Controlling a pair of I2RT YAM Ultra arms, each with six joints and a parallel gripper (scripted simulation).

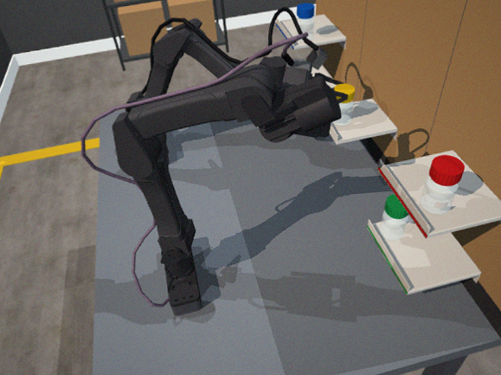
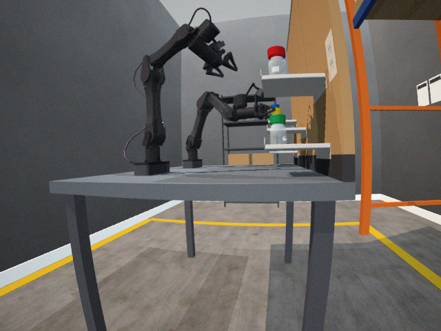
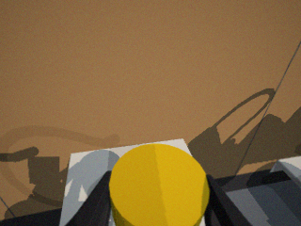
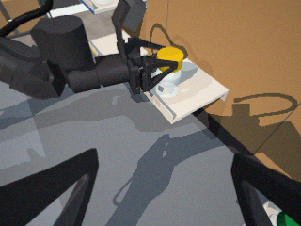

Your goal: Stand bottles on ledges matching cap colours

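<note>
Right now my left hand is 34 cm to the right of the blue-capped bottle, 5 cm below it and 2 cm short of it. From my left hand the other things lie so: green-capped bottle 34 cm to the right, 15 cm below, 1 cm behind; then brown wall 16 cm above, 15 cm ahead, 2 cm to the right; then yellow-capped bottle 5 cm below.
</note>
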